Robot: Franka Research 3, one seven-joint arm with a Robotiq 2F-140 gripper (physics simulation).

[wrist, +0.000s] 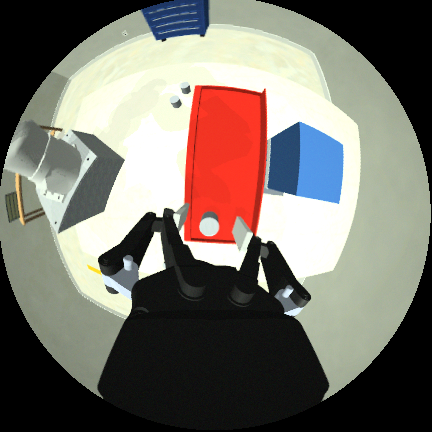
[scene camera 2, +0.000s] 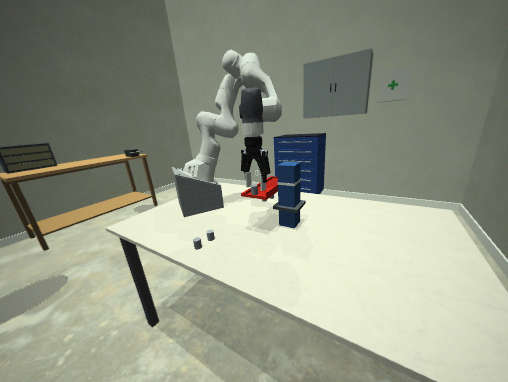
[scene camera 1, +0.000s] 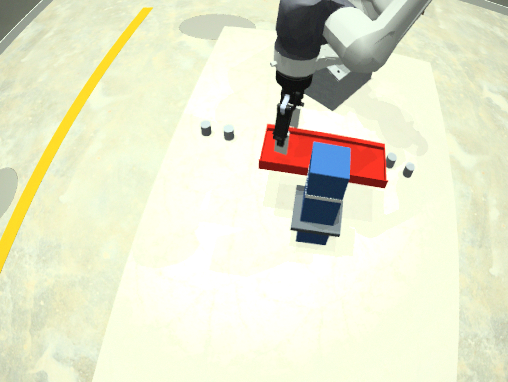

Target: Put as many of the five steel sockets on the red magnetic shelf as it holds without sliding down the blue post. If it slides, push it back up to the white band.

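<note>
The red shelf is held above the table on the far side of the blue post. The white band rings the post; I cannot tell the shelf's exact level against it. One steel socket stands upright on the shelf near one end. My gripper is open around it, with gaps on both sides. Two sockets stand left of the shelf in scene camera 1, two more at its right.
A grey collar surrounds the post low down. The grey arm base block stands behind the shelf in scene camera 1. A blue drawer cabinet stands beyond the table.
</note>
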